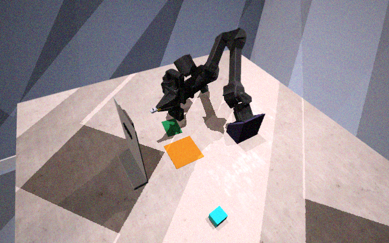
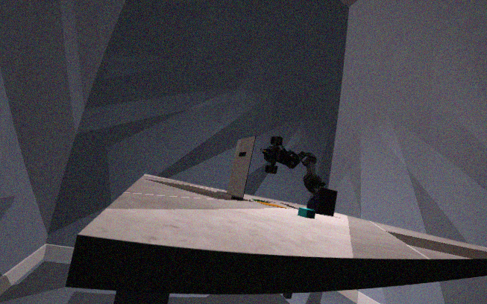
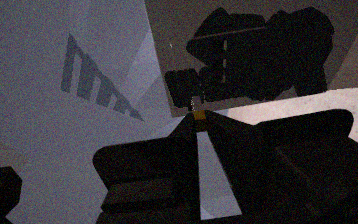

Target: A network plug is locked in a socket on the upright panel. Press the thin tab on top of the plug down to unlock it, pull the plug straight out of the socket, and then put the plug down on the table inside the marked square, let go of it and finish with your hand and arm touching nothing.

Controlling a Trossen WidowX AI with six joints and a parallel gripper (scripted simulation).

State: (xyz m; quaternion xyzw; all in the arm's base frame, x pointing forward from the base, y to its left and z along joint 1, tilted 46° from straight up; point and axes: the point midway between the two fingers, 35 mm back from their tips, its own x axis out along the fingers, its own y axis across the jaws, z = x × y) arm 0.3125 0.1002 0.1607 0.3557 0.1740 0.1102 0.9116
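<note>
Now: the orange square 8 cm behind my gripper tip, 2 cm to the left of it and 24 cm below it. The rest, counted from my gripper tip: network plug 1 cm ahead; grey panel 10 cm ahead, 1 cm to the left, 12 cm below.
</note>
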